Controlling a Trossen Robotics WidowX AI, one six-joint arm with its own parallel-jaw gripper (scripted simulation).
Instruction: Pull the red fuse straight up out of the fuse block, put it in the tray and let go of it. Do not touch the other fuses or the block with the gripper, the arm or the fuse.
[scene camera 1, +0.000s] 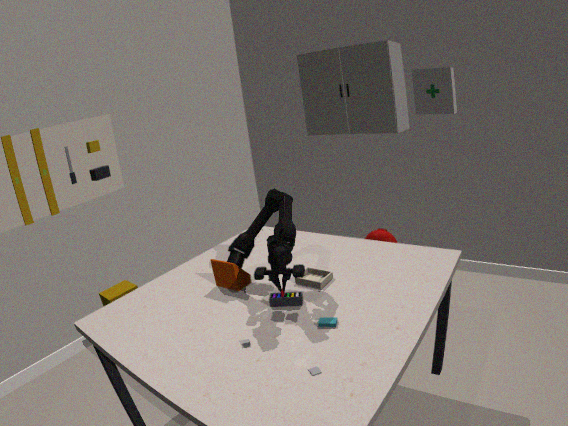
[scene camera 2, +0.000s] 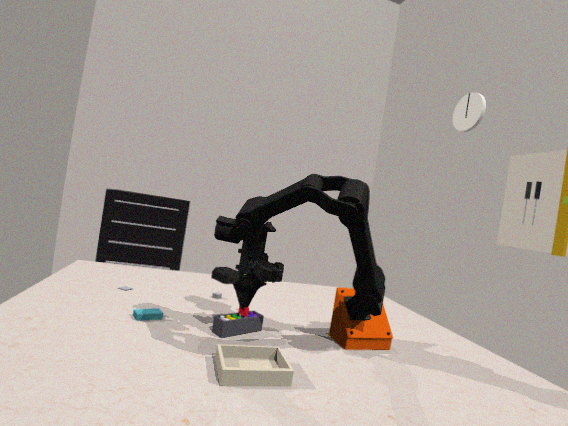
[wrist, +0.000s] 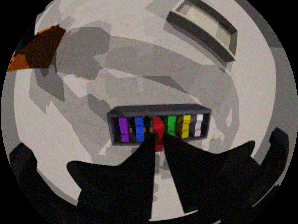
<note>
My gripper (scene camera 2: 243, 308) holds a red fuse. I also see a beige tray (scene camera 2: 237, 365).
My gripper is seen too in scene camera 1 (scene camera 1: 282, 291) and in the wrist view (wrist: 158, 137).
</note>
